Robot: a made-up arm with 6 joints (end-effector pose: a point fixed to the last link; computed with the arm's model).
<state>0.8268 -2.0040 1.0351 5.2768 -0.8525 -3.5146</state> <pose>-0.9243 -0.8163 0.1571 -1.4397 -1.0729 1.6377</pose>
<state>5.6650 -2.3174 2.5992 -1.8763 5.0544 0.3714</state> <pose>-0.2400 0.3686 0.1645 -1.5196 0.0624 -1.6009</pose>
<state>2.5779 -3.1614 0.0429 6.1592 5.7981 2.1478</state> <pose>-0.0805 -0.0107 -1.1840 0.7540 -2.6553 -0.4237</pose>
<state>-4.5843 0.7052 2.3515 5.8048 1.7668 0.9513</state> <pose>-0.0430 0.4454 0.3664 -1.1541 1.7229 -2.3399</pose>
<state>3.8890 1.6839 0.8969 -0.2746 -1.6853 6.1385</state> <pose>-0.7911 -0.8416 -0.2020 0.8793 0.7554 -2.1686</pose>
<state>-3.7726 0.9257 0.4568 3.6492 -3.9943 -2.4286</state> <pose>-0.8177 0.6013 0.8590 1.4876 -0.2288 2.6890</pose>
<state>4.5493 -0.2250 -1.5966 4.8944 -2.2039 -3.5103</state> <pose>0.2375 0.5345 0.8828 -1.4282 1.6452 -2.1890</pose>
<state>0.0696 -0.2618 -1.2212 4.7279 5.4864 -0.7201</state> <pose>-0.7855 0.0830 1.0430 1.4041 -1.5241 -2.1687</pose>
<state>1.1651 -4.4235 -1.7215 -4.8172 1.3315 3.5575</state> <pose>0.1810 0.8524 0.4931 -0.7045 -1.1495 0.0118</pose>
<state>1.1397 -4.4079 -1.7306 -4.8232 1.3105 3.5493</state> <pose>0.2035 0.8478 0.4830 -0.7143 -1.1210 -0.0194</pose>
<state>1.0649 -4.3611 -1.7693 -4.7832 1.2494 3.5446</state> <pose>0.2621 0.8189 0.4550 -0.7081 -1.0472 -0.0546</pose>
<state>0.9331 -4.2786 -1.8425 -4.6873 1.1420 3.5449</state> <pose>0.3535 0.7503 0.4075 -0.6780 -0.9220 -0.0935</pose>
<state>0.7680 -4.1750 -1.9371 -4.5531 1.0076 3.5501</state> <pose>0.4458 0.6433 0.3507 -0.6245 -0.7688 -0.1306</pose>
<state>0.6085 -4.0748 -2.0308 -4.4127 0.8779 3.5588</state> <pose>0.5082 0.5247 0.2987 -0.5592 -0.6255 -0.1567</pose>
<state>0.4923 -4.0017 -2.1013 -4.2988 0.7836 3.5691</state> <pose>0.5350 0.4328 0.2628 -0.5020 -0.5258 -0.1625</pose>
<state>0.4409 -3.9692 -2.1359 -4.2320 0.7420 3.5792</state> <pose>0.5397 0.3900 0.2477 -0.4690 -0.4862 -0.1455</pose>
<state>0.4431 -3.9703 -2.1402 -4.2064 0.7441 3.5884</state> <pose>0.5350 0.3884 0.2489 -0.4590 -0.4944 -0.1123</pose>
